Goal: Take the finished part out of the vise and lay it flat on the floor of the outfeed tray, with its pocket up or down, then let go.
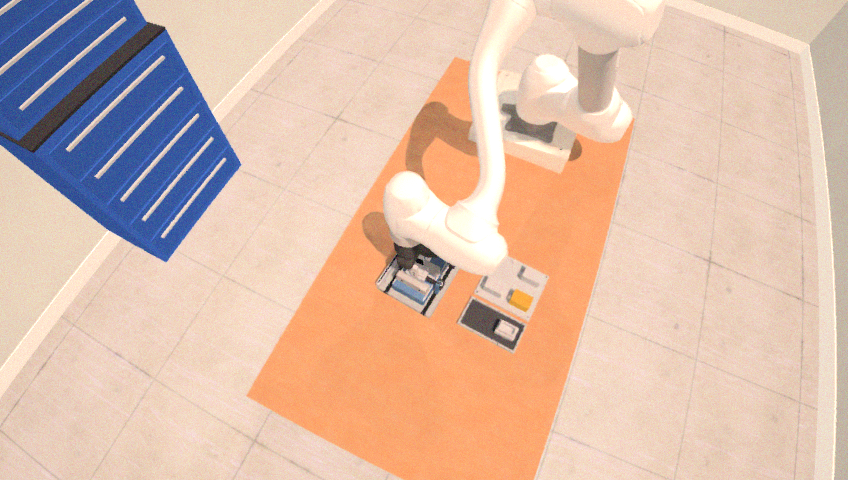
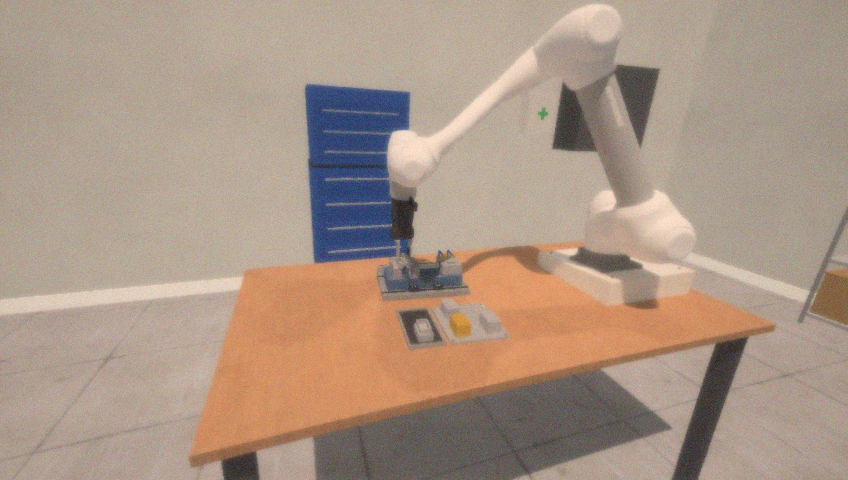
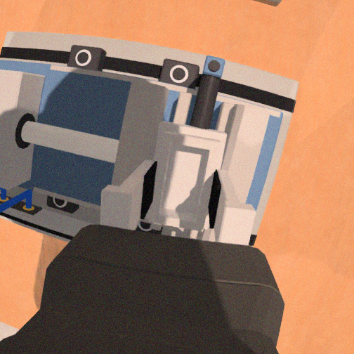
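Where they show: gripper, between the fingertips: (image 1: 417, 269) (image 2: 403, 257); arm's base, origin of its link: (image 1: 534, 120) (image 2: 604, 263).
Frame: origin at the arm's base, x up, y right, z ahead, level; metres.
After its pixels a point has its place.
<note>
The finished part (image 3: 186, 170) is a pale block with a rectangular pocket facing up. It sits between the jaws of the vise (image 1: 410, 290) @(y 0.133, x -0.016, z 0.802 m) (image 2: 422, 290) @(y 0.060, x -0.057, z 0.704 m) (image 3: 80, 135), which has a blue body. My gripper (image 1: 418, 269) @(y 0.134, x 0.036, z 0.751 m) (image 2: 404, 254) @(y 0.134, x 0.036, z 0.751 m) (image 3: 183, 183) points down over the vise and is shut on the finished part, one finger on each side. Whether the jaws touch the part is hard to tell. The outfeed tray (image 1: 477, 316) @(y -0.079, x -0.070, z 0.774 m) (image 2: 409, 321) @(y -0.096, x -0.070, z 0.797 m), with a dark floor and grey rim, lies beside the vise. The part's underside is hidden.
Another pale part (image 1: 506, 328) @(y -0.171, x -0.049, z 0.779 m) (image 2: 423, 328) @(y -0.170, x -0.051, z 0.781 m) lies in one end of the tray. A grey plate (image 1: 502, 284) @(y -0.111, x -0.032, z 0.660 m) next to the tray carries a yellow block (image 1: 520, 300) @(y -0.179, x -0.032, z 0.686 m) (image 2: 460, 324) @(y -0.206, x -0.032, z 0.689 m) and grey blocks. A black rod (image 3: 205, 100) with a blue end stands at the held part's end.
</note>
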